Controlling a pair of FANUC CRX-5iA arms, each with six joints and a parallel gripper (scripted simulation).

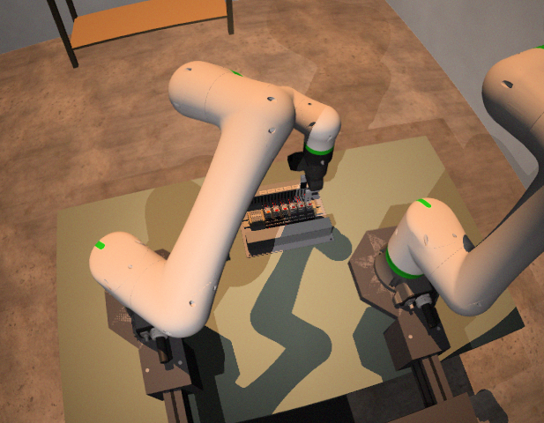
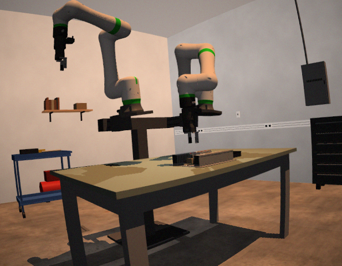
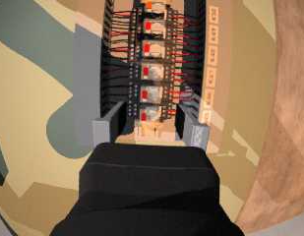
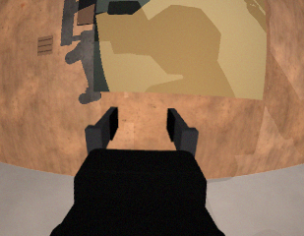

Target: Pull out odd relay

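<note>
Right now the relay panel is 1 cm behind my left hand, 8 cm to the left of it and 11 cm below it. Round my left hand: black parts tray: 7 cm behind, 35 cm to the left, 12 cm below.
</note>
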